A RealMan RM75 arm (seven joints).
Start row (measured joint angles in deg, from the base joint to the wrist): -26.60 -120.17 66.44 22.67 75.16 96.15 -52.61
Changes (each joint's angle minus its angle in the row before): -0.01 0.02 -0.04 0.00 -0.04 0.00 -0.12; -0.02 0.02 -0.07 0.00 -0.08 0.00 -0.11; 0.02 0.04 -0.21 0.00 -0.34 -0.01 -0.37; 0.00 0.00 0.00 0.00 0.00 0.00 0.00; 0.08 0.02 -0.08 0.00 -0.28 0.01 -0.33; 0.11 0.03 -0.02 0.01 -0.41 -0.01 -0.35; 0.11 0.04 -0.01 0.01 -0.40 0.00 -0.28; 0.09 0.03 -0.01 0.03 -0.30 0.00 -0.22; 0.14 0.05 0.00 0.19 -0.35 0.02 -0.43; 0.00 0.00 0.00 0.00 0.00 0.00 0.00; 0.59 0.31 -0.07 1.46 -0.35 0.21 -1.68; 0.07 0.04 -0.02 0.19 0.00 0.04 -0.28; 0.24 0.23 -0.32 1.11 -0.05 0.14 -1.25; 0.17 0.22 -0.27 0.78 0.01 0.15 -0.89; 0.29 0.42 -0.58 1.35 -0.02 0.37 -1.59; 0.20 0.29 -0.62 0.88 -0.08 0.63 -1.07; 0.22 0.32 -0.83 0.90 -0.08 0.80 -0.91; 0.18 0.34 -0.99 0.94 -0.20 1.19 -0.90
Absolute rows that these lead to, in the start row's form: -26.61 -120.15 66.40 22.67 75.12 96.15 -52.73; -26.63 -120.13 66.33 22.67 75.04 96.15 -52.84; -26.61 -120.09 66.12 22.67 74.70 96.14 -53.21; -26.61 -120.09 66.12 22.67 74.70 96.14 -53.21; -26.53 -120.07 66.04 22.67 74.42 96.15 -53.54; -26.42 -120.04 66.02 22.68 74.01 96.14 -53.89; -26.31 -120.00 66.01 22.69 73.61 96.14 -54.17; -26.22 -119.97 66.00 22.72 73.31 96.14 -54.39; -26.08 -119.92 66.00 22.91 72.96 96.16 -54.82; -26.08 -119.92 66.00 22.91 72.96 96.16 -54.82; -25.49 -119.61 65.93 24.37 72.61 96.37 -56.50; -25.42 -119.57 65.91 24.56 72.61 96.41 -56.78; -25.18 -119.34 65.59 25.67 72.56 96.55 -58.03; -25.01 -119.12 65.32 26.45 72.57 96.70 -58.92; -24.72 -118.70 64.74 27.80 72.55 97.07 -60.51; -24.52 -118.41 64.12 28.68 72.47 97.70 -61.58; -24.30 -118.09 63.29 29.58 72.39 98.50 -62.49; -24.12 -117.75 62.30 30.52 72.19 99.69 -63.39
